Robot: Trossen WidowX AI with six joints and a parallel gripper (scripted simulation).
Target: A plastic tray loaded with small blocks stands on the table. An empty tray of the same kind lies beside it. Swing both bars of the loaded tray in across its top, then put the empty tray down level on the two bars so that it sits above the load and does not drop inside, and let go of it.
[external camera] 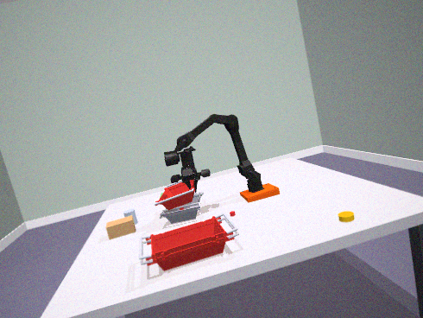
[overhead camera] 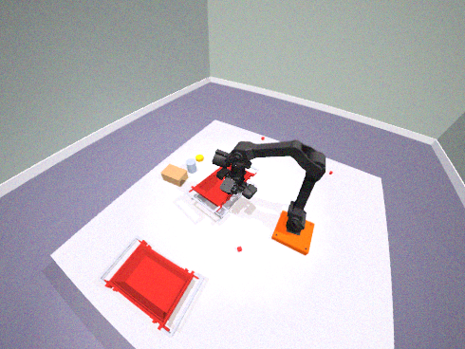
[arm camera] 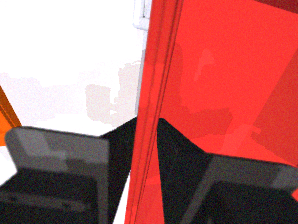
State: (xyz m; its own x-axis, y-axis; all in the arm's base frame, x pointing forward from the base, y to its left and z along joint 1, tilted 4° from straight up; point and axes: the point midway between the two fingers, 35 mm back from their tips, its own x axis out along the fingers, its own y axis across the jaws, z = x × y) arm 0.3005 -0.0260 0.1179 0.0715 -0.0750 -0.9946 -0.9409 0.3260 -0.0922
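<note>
Right now my gripper tip is 7 cm short of the red tray, 2 cm to the left of it and 2 cm below it. Round my gripper tip: grey cylinder (31 cm ahead, 13 cm to the right, 6 cm below); small red cube (21 cm to the left, 10 cm behind, 9 cm below); tan box (37 cm ahead, 6 cm below, 4 cm to the right).
</note>
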